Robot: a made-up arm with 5 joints.
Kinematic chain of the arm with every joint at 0, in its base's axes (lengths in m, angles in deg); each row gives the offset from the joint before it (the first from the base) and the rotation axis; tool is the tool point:
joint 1: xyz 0 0 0.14 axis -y
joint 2: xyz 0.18 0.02 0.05 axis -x
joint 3: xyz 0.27 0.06 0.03 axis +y
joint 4: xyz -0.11 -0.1 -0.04 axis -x
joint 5: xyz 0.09 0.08 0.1 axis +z
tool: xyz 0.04 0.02 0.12
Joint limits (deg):
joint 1: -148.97..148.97
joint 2: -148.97..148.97
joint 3: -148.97..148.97
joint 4: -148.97..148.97
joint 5: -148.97..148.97
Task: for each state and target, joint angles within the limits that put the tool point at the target. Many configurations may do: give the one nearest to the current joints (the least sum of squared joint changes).
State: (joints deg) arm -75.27 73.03 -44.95 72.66 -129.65
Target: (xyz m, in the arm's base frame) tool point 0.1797 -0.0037 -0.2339
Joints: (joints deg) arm -47.63 105.33 -53.97 59.60 -139.68
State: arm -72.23 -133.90 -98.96 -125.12 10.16
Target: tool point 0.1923 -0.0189 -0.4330
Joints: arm -49.00 -100.77 -110.91 -135.22 5.43
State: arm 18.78 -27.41 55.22 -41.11 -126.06
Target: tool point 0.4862 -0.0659 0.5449
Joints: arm 27.16 -13.46 74.25 -15.19 -126.41
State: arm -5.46 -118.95 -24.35 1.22 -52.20
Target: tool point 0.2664 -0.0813 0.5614
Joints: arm 32.30 -87.21 -16.51 42.81 -43.31
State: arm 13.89 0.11 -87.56 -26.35 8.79
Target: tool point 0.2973 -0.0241 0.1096
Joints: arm 5.02 -3.47 -134.44 -28.73 13.36
